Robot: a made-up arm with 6 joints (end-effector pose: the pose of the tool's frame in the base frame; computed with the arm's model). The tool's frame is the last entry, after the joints. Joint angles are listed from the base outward.
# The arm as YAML. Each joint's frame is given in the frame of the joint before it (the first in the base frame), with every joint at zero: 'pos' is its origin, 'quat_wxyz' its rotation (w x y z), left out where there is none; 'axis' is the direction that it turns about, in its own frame. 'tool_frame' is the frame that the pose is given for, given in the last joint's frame.
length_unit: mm
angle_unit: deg
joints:
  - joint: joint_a
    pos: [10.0, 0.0, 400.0]
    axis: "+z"
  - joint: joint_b
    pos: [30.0, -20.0, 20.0]
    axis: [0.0, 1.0, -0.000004]
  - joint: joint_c
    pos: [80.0, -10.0, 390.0]
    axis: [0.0, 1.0, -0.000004]
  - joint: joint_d
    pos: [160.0, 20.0, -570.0]
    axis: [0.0, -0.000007, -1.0]
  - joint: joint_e
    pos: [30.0, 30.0, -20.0]
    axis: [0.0, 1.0, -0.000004]
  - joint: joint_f
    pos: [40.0, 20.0, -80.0]
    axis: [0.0, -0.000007, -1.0]
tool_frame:
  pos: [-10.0, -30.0, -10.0]
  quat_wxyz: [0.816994, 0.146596, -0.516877, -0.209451]
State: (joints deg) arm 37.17 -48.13 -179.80 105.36 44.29 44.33
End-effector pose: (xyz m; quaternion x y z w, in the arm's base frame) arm -0.6566 -0.5003 1.0349 -0.9839 -0.1648 -0.0590 0.0369
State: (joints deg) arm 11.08 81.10 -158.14 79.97 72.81 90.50
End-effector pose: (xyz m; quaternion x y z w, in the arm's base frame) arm 1.0647 0.2602 0.4656 -0.0072 0.1251 -0.8876 0.4432
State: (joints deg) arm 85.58 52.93 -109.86 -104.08 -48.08 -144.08
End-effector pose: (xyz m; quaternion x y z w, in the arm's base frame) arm -0.0283 0.9314 0.3129 0.2778 -0.0668 -0.3990 0.8713
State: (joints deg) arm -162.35 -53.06 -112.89 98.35 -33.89 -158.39
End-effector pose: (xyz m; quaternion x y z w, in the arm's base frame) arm 0.2396 0.2301 1.3826 -0.9621 0.1432 0.1715 0.1565
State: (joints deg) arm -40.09 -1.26 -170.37 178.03 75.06 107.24
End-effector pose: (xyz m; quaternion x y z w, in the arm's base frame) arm -0.0551 -0.0453 1.4634 0.6318 0.2627 -0.4233 0.5938
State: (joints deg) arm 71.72 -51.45 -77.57 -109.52 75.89 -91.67
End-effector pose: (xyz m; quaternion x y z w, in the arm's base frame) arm 0.1369 0.1880 1.2586 -0.3667 -0.3261 0.7904 0.3667
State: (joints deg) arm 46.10 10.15 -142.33 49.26 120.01 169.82
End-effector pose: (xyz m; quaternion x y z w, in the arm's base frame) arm 0.2817 0.4212 1.3119 -0.3412 -0.1487 -0.7362 0.5652
